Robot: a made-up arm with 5 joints. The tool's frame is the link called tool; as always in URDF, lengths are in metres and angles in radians. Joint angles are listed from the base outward. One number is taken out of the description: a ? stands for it. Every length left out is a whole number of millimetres.
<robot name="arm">
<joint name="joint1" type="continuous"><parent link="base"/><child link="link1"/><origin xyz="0.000 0.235 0.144" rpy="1.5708 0.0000 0.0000"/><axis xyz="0 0 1"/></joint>
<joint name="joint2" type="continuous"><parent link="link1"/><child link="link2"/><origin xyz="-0.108 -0.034 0.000" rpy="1.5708 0.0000 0.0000"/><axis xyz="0 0 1"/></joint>
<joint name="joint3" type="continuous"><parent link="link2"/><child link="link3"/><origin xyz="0.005 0.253 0.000" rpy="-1.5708 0.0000 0.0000"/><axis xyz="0 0 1"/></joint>
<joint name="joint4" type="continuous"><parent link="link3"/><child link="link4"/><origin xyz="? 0.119 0.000" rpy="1.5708 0.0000 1.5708"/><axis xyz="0 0 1"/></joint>
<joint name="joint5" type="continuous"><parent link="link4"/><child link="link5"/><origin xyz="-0.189 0.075 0.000" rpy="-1.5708 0.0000 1.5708"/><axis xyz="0 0 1"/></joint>
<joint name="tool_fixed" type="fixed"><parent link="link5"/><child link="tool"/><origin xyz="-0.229 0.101 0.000" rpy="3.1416 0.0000 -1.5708"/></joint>
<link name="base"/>
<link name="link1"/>
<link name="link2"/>
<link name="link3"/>
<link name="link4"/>
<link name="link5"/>
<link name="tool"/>
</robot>
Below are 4 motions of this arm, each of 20 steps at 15 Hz.
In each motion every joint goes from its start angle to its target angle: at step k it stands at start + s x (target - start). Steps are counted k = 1, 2, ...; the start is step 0. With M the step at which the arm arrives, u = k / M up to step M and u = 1 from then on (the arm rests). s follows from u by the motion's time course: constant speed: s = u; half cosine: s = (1 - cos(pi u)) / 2; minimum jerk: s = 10 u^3 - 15 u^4 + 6 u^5.
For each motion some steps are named. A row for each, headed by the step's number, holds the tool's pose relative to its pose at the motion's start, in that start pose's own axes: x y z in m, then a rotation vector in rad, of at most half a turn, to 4 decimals.
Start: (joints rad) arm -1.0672 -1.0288 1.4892 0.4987 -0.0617
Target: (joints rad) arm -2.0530 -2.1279 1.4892 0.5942 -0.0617
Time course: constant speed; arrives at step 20
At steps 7, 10, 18, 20:
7: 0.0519 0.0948 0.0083 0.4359 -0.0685 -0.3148
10: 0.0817 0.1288 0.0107 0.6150 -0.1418 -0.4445
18: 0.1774 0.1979 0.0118 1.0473 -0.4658 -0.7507
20: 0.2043 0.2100 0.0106 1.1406 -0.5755 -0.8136

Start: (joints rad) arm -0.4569 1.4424 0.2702 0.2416 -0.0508
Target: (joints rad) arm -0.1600 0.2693 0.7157 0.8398 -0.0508
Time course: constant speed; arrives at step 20
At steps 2, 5, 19, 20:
2: 0.0068 -0.0228 -0.0061 0.1203 -0.0265 0.1136
5: 0.0193 -0.0562 -0.0179 0.3077 -0.0608 0.2838
19: 0.1307 -0.1911 -0.1208 1.2341 -0.1086 1.1018
20: 0.1433 -0.1979 -0.1315 1.3001 -0.1028 1.1635

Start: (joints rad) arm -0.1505 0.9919 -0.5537 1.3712 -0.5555
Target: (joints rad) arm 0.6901 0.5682 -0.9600 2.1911 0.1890
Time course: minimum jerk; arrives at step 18
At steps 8, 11, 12, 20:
8: 0.1067 -0.0287 0.1482 0.5163 0.0934 -0.2319
11: 0.2072 -0.0892 0.2419 0.8420 0.2931 -0.4155
12: 0.2389 -0.1096 0.2615 0.9213 0.3683 -0.4674
20: 0.3163 -0.1568 0.2915 1.0778 0.5715 -0.5850

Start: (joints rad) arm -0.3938 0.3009 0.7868 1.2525 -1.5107
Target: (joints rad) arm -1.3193 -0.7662 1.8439 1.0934 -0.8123
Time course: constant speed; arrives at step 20
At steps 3, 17, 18, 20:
3: -0.0039 -0.0205 0.0439 0.1205 -0.0650 -0.0422
17: 0.0566 -0.0709 0.0196 0.3694 -0.6078 -0.4722
18: 0.0720 -0.0709 0.0083 0.3648 -0.6549 -0.5197
20: 0.1087 -0.0723 -0.0157 0.3458 -0.7497 -0.6214

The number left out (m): -0.201
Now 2 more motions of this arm.
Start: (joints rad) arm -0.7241 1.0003 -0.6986 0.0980 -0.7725
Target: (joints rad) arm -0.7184 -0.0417 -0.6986 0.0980 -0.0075
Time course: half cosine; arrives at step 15
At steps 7, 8, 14, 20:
7: 0.0494 -0.1243 0.0761 -0.2263 0.1953 0.0169
8: 0.0689 -0.1483 0.0918 -0.2879 0.2288 0.0224
14: 0.1738 -0.2245 0.1440 -0.5668 0.3119 0.0582
20: 0.1768 -0.2259 0.1449 -0.5741 0.3127 0.0595

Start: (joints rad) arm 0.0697 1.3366 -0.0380 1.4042 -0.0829
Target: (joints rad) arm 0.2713 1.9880 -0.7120 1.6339 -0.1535
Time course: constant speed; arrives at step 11
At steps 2, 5, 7, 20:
2: 0.0264 0.0382 -0.0126 0.0804 -0.1039 -0.1186
5: 0.0779 0.0861 -0.0114 0.2247 -0.2622 -0.2941
7: 0.1165 0.1089 0.0038 0.3350 -0.3686 -0.4092
20: 0.1908 0.1244 0.0665 0.5846 -0.5808 -0.6340

